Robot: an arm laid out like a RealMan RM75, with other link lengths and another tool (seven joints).
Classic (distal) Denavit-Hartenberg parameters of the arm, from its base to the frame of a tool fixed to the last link. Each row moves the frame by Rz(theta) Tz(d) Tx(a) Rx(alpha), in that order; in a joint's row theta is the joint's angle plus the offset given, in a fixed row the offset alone. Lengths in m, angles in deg.
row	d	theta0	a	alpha
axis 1	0.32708	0	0	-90
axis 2	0	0	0	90
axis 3	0.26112	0	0	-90
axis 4	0	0	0	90
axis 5	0.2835	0	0	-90
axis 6	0	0	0	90
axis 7	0.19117	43.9	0.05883	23.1
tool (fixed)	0.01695	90	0	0
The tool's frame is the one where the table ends.
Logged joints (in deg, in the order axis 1, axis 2, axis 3, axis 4, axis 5, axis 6, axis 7), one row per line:
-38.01, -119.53, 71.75, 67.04, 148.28, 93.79, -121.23
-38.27, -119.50, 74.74, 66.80, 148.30, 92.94, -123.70
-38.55, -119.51, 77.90, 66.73, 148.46, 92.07, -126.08
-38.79, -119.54, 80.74, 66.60, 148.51, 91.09, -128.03
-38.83, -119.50, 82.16, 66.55, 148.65, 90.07, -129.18
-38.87, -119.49, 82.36, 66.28, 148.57, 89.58, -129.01
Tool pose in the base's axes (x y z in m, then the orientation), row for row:
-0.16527, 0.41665, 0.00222, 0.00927, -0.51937, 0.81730, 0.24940
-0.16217, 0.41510, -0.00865, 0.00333, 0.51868, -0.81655, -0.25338
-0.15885, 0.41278, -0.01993, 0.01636, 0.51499, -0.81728, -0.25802
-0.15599, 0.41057, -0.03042, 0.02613, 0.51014, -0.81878, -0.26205
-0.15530, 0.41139, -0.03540, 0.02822, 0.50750, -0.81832, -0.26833
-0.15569, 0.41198, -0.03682, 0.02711, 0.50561, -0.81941, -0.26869
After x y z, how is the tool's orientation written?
As a quaternion, w x y z.
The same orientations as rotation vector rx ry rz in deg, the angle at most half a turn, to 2 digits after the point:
-92.94, 146.25, 44.63
93.17, -146.67, -45.51
91.74, -145.60, -45.97
90.33, -144.98, -46.40
89.74, -144.71, -47.45
89.47, -145.00, -47.55

